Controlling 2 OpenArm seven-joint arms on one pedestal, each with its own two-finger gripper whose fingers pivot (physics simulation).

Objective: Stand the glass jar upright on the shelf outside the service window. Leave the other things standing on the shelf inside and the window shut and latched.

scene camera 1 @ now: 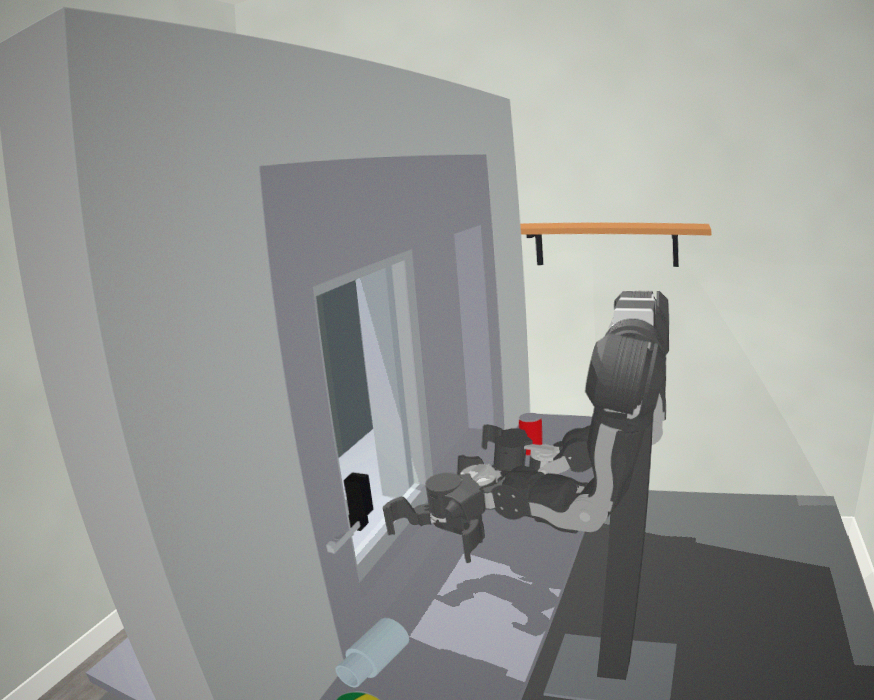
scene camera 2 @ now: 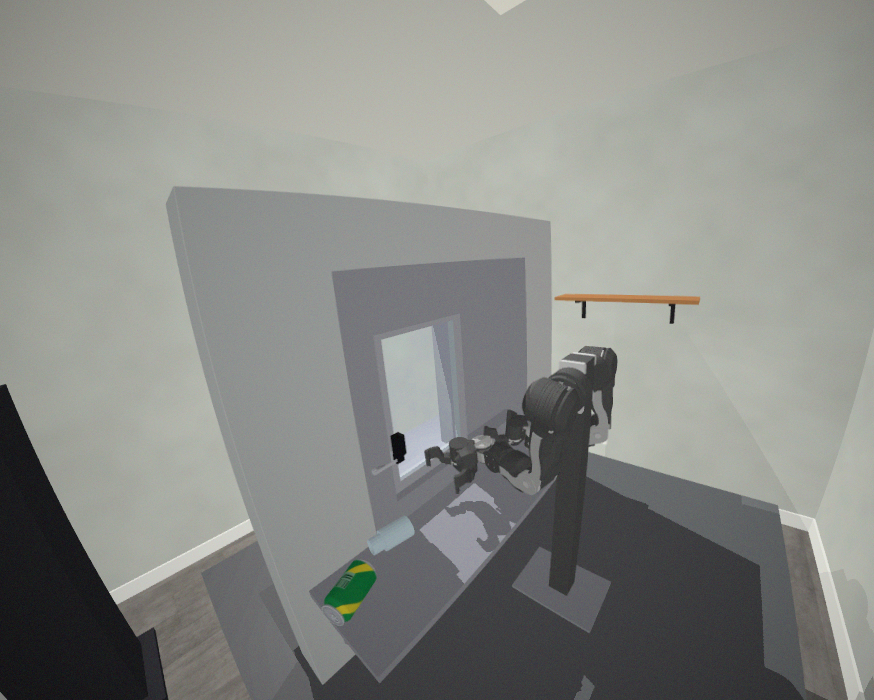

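Observation:
The glass jar (scene camera 1: 373, 651) (scene camera 2: 391, 535), pale blue and translucent, lies on its side on the grey inside shelf (scene camera 1: 466, 641) (scene camera 2: 408, 608), near the wall. My left gripper (scene camera 1: 428, 543) (scene camera 2: 444, 476) is open and empty, above the shelf in front of the window, apart from the jar. My right gripper (scene camera 1: 475, 453) (scene camera 2: 496, 426) is open and empty, farther back along the shelf. The service window frame (scene camera 1: 364, 268) (scene camera 2: 415, 325) has a black latch block (scene camera 1: 358, 498) (scene camera 2: 398, 446) and a grey handle (scene camera 1: 341, 539) (scene camera 2: 383, 466) at its near side. I cannot tell whether it is shut.
A green and yellow can (scene camera 1: 357, 696) (scene camera 2: 351, 592) lies on the inside shelf nearer the camera. A red can (scene camera 1: 530, 428) stands at its far end, partly behind the right arm. The pedestal (scene camera 1: 625, 583) (scene camera 2: 569, 510) stands beside the shelf. An orange shelf (scene camera 1: 616, 228) (scene camera 2: 627, 298) hangs on the back wall.

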